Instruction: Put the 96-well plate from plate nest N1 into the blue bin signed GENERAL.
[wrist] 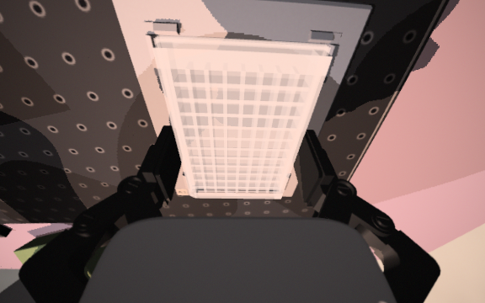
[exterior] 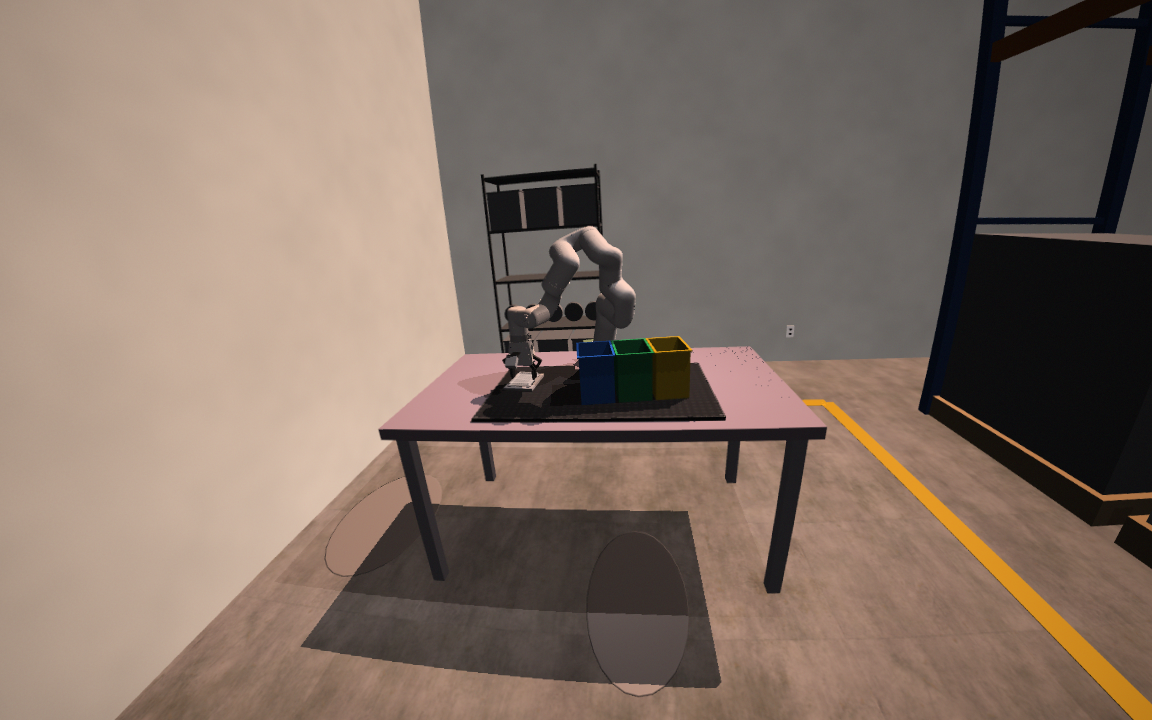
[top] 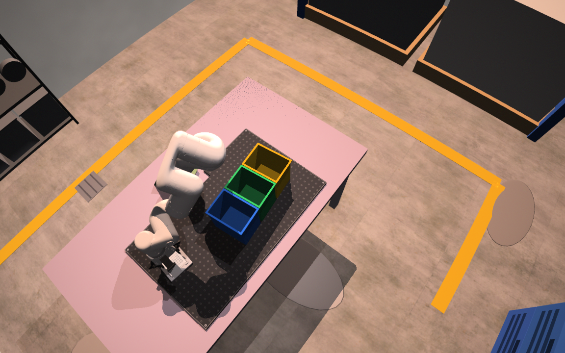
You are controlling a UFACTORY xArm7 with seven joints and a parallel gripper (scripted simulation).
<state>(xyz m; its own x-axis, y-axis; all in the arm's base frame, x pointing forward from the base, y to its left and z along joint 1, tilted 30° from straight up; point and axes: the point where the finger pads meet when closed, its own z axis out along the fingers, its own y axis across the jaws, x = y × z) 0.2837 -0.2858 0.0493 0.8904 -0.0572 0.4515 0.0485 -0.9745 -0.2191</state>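
Right now the plate nest N1 is 2 cm below my hand. Round my hand: green bin: 4 cm ahead, 45 cm to the left, 6 cm above; then 96-well plate: 1 cm below; then blue bin: 7 cm ahead, 32 cm to the left, 6 cm above.
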